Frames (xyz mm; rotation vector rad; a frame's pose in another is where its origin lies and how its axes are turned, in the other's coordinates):
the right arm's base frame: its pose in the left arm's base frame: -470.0 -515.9 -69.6 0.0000 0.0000 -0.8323
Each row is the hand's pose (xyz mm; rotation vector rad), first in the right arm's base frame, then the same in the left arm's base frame.
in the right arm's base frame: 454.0 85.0 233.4 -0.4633 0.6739 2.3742
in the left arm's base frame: -101.5 -794.4 163.8 -0.1303 0.6921 1.5850
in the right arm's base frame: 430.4 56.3 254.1 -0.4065 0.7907 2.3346
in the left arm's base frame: -138.6 -796.3 184.5 -0.0451 0.7664 1.5533
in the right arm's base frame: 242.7 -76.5 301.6 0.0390 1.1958 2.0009
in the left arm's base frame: -363.2 -746.9 232.0 0.4595 0.9543 1.2623
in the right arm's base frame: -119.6 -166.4 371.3 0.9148 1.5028 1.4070
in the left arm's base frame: -673.6 -539.5 301.7 1.3303 0.9255 0.7860
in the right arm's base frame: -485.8 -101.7 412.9 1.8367 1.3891 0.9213
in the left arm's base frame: -872.2 -225.1 343.3 2.1240 0.5004 0.4724
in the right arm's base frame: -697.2 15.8 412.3 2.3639 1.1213 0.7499
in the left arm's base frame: -927.7 10.3 342.7 2.4954 0.0668 0.4307
